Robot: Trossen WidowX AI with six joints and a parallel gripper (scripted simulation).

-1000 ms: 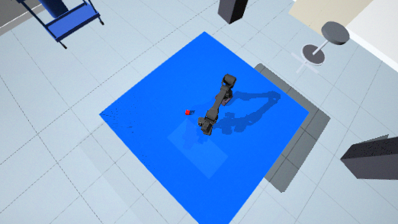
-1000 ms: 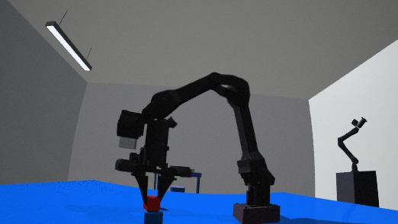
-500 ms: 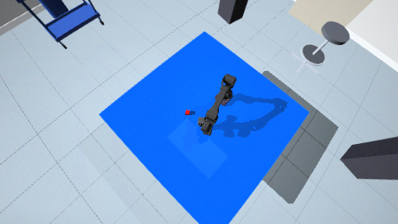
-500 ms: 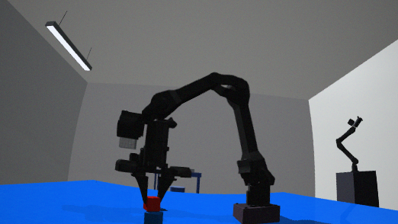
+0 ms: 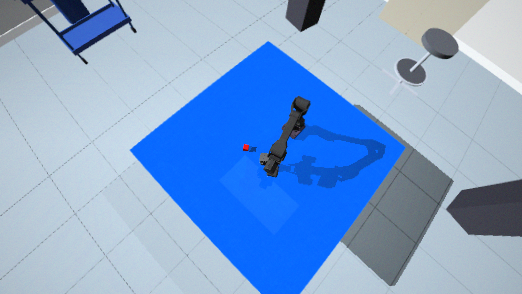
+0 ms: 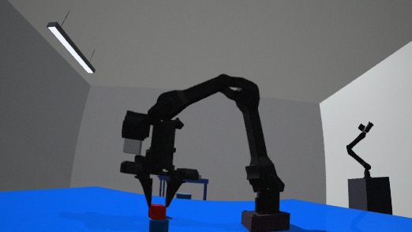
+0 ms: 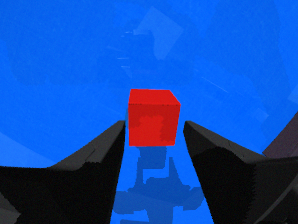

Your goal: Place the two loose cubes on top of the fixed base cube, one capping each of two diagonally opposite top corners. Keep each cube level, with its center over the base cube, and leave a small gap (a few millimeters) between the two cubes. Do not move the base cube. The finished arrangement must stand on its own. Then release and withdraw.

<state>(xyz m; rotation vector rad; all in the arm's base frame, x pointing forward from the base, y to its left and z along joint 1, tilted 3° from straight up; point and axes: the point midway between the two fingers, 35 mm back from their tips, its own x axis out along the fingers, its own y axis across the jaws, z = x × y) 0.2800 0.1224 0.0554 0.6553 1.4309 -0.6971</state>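
Now: gripper tip 1 cm past the blue base cube, 1 cm to the right of it and 5 cm above it.
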